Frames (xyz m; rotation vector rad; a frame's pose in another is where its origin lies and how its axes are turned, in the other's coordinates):
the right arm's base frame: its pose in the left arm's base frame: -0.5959 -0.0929 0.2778 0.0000 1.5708 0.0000
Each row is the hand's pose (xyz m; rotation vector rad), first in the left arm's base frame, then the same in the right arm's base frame.
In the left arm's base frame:
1: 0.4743 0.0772 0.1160 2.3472 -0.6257 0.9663
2: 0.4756 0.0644 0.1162 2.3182 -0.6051 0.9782
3: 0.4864 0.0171 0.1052 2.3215 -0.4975 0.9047
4: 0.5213 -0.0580 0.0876 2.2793 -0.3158 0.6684
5: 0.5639 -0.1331 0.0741 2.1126 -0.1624 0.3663
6: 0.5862 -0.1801 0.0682 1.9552 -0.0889 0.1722
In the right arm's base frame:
1: 0.1618 0.1701 1.0702 1.1180 -1.0779 2.6827
2: 0.1616 0.1573 1.0715 1.0830 -1.0833 2.6641
3: 0.1726 0.1100 1.0823 1.1286 -1.0233 2.5698
4: 0.1902 0.0349 1.1172 1.2575 -0.9778 2.3010
5: 0.2037 -0.0402 1.1598 1.3481 -1.0229 1.9136
6: 0.2096 -0.0872 1.1821 1.3722 -1.0773 1.6372

